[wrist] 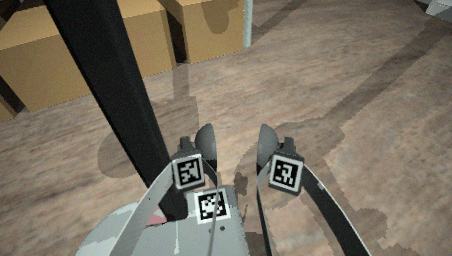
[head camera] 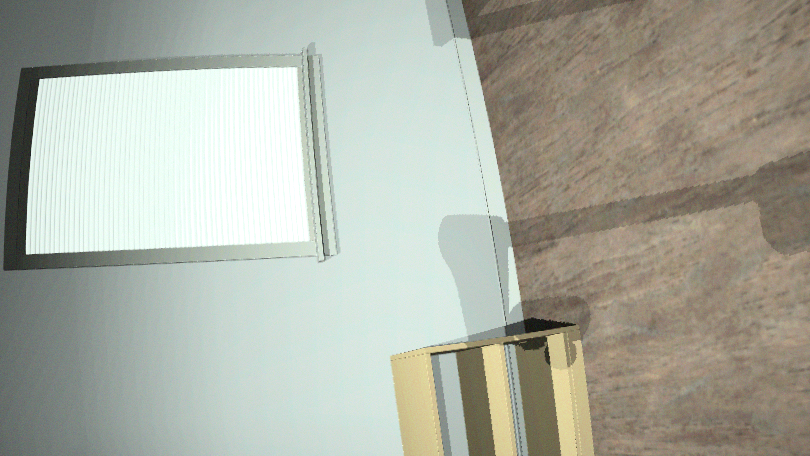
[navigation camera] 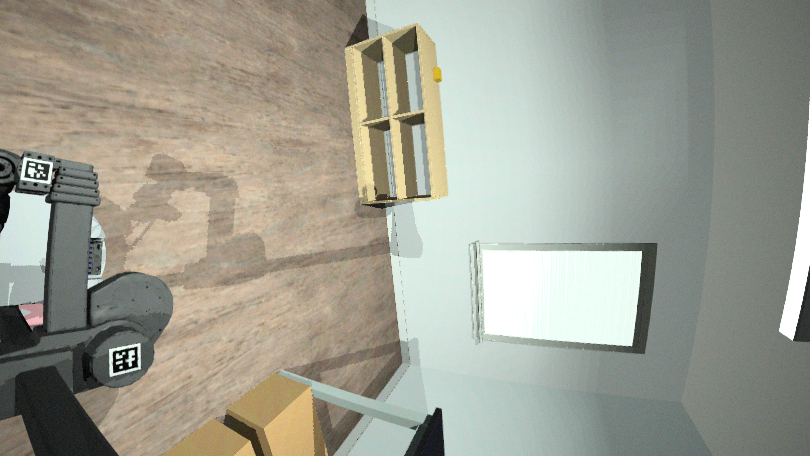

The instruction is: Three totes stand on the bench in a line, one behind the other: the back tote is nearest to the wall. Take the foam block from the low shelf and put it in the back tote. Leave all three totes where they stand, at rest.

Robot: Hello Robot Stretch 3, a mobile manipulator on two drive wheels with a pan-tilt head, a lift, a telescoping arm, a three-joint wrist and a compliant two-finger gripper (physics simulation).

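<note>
A tan shelf unit [head camera: 551,369] [navigation camera: 368,125] is visible to me, and so is a window [head camera: 182,160] [navigation camera: 594,296]. My own gripper [wrist: 236,141] is there to be seen too.
</note>
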